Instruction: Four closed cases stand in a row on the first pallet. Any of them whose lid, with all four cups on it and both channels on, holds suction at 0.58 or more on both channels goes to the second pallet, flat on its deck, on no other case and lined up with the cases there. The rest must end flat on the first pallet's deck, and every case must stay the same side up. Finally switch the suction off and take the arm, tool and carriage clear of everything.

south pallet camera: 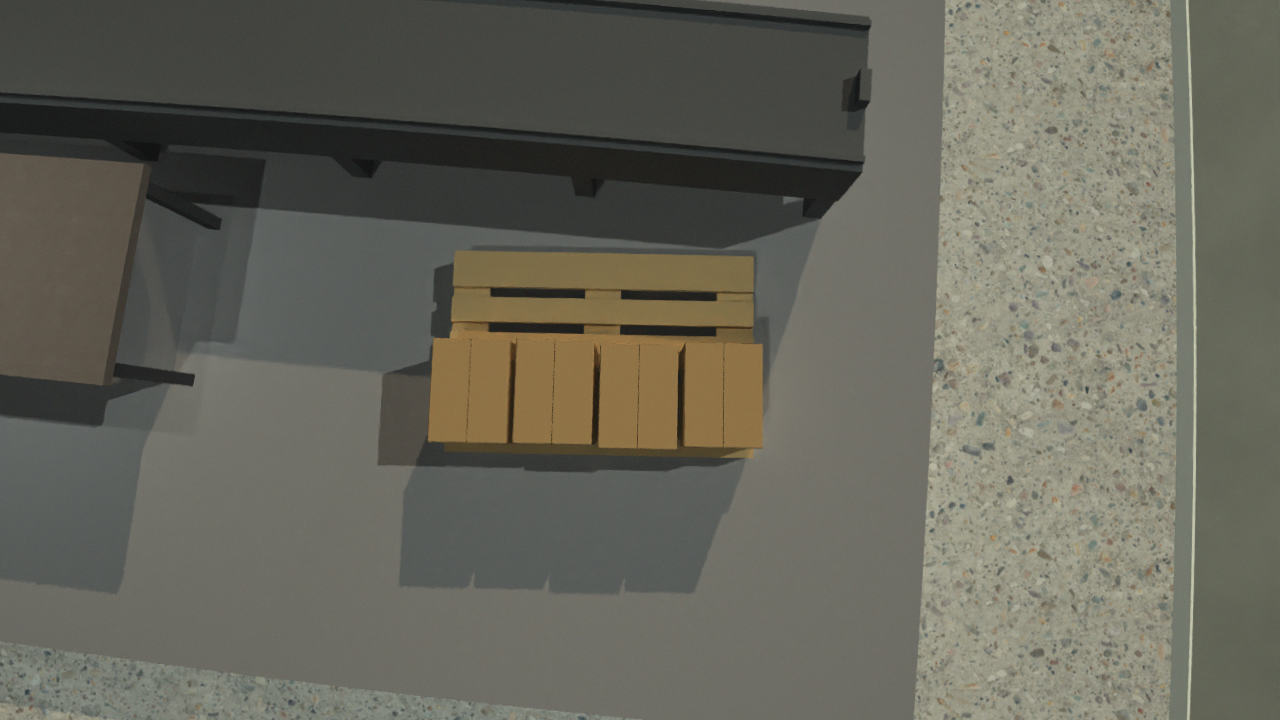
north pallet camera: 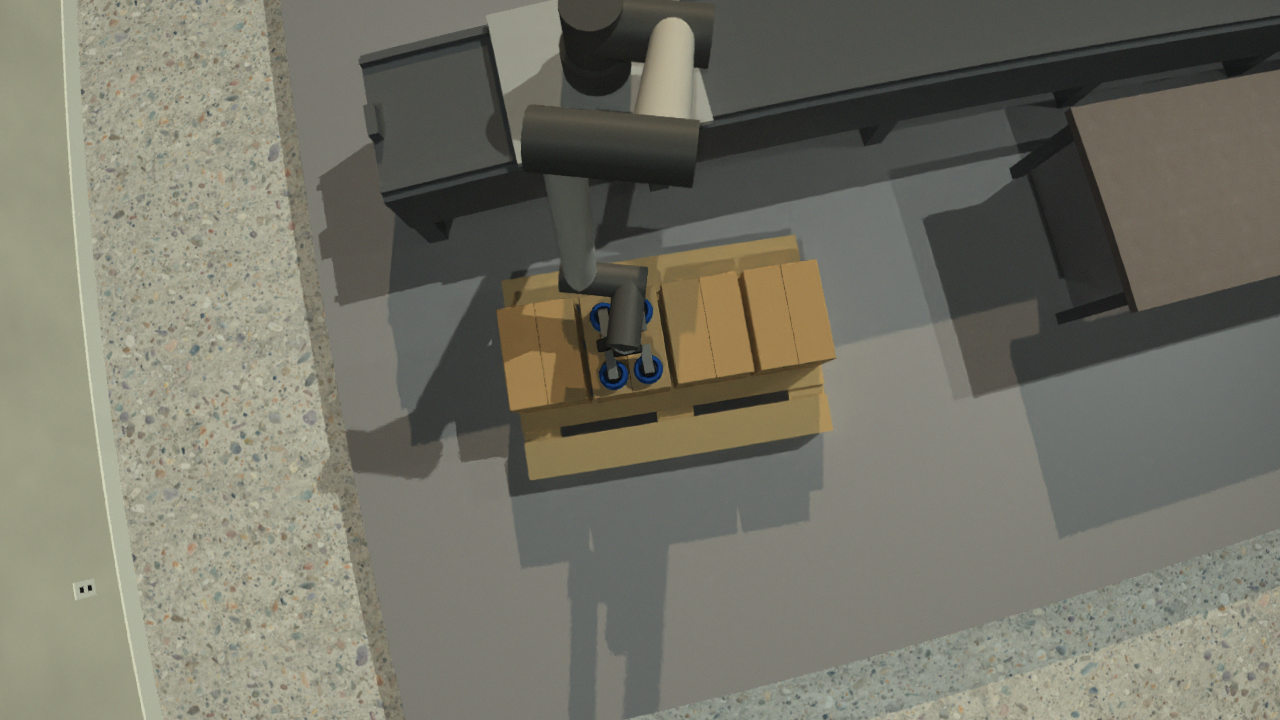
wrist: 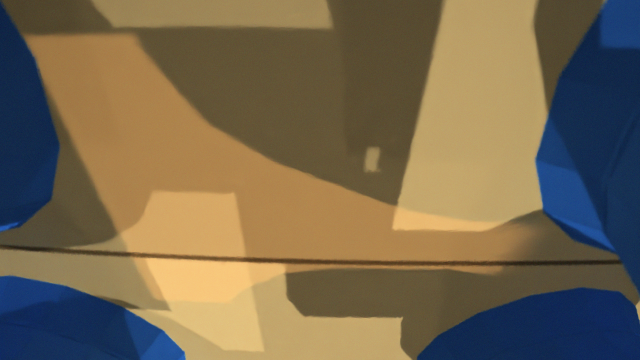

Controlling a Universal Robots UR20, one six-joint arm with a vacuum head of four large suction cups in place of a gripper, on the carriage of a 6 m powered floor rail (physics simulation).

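Seen in the pictures: hand, tool point: (wrist: 302, 230); arm's base, link origin: (north pallet camera: 597, 65).
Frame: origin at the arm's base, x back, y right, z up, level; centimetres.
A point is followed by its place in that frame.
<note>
Four closed tan cases stand in a row on the north pallet (north pallet camera: 680, 437) @[x -134.3, y 0.0, z -42.7 cm]. In the north view they are the leftmost case (north pallet camera: 554, 358) @[x -96.4, y 38.6, z -19.2 cm], the second case (north pallet camera: 654, 340) @[x -98.3, y 2.3, z -19.2 cm] (wrist: 200, 280) @[x -100.7, y 11.9, z -19.1 cm], the third (north pallet camera: 720, 326) @[x -98.8, y -22.1, z -19.3 cm] and the rightmost (north pallet camera: 792, 313) @[x -100.2, y -48.8, z -19.2 cm]. My four-cup vacuum head (north pallet camera: 625, 342) @[x -97.4, y 12.4, z -20.9 cm] (wrist: 305, 225) @[x -97.4, y 12.4, z -20.9 cm] is over the second case, its blue cups at or very close to the lid. Contact and suction cannot be told. The wrist link hides part of that lid. The south pallet (south pallet camera: 604, 270) @[x -64.9, y -515.5, z -42.6 cm] also bears four closed cases (south pallet camera: 469, 389) @[x -118.3, y -473.7, z -19.2 cm] (south pallet camera: 553, 389) @[x -115.4, y -503.6, z -19.1 cm] (south pallet camera: 638, 394) @[x -114.3, y -533.9, z -19.2 cm] (south pallet camera: 723, 394) @[x -111.5, y -564.0, z -19.2 cm] in a row.
The dark rail (north pallet camera: 895, 53) (south pallet camera: 447, 80) runs behind both pallets. The carriage (north pallet camera: 528, 71) @[x 3.5, y 24.3, z 0.0 cm] and arm (north pallet camera: 608, 145) @[x -70.2, y 7.8, z 85.9 cm] are at its north end. A brown table (north pallet camera: 1190, 188) @[x -90.0, y -208.5, z -4.0 cm] (south pallet camera: 62, 268) @[x -90.6, y -327.1, z -4.0 cm] stands between the pallets. Low speckled walls (north pallet camera: 205, 358) (south pallet camera: 1056, 358) border the cell.
</note>
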